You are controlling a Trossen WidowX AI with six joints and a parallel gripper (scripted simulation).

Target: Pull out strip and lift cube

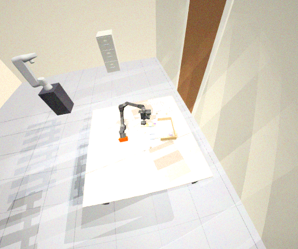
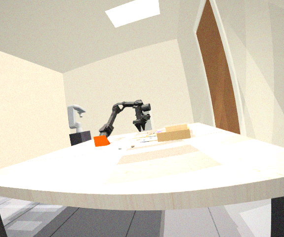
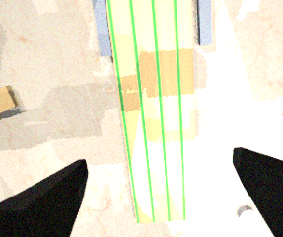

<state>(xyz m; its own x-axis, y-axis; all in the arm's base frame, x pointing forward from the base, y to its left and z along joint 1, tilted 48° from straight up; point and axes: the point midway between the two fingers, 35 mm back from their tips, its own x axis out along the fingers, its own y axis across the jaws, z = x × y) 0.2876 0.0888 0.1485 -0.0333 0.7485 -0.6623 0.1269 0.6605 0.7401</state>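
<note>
The pale yellow strip is 3 cm ahead of my gripper tip, 1 cm to the right of it and 5 cm below it.
</note>
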